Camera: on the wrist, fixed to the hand. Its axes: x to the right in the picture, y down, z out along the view.
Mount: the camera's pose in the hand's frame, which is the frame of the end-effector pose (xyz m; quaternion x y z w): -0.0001 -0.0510 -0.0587 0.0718 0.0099 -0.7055 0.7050
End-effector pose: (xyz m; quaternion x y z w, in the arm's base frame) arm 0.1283 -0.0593 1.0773 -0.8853 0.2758 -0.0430 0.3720
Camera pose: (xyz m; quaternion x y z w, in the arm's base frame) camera 0.1350 -0.0674 1.1544 -0.7916 -0.4295 -0.3213 0.2927
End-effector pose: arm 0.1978 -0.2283 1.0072 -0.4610 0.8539 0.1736 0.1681
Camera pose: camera 0.2335 -0.2810 1.0519 -0.9170 0.2909 -0.0621 0.2656
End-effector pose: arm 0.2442 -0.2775 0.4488 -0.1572 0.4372 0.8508 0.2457
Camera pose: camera 0.2757 -0.3004 0.3815 -0.4100 0.2608 0.3935 0.7804
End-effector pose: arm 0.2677 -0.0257 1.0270 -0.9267 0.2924 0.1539 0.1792
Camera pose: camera 0.3087 -0.0114 1.0915 -0.8482 -0.4348 -0.0481 0.2985
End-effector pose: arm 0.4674 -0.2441 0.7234 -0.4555 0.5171 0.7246 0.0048
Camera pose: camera 0.5303 -0.2646 0.6825 -0.6928 0.0953 0.4658 0.5422
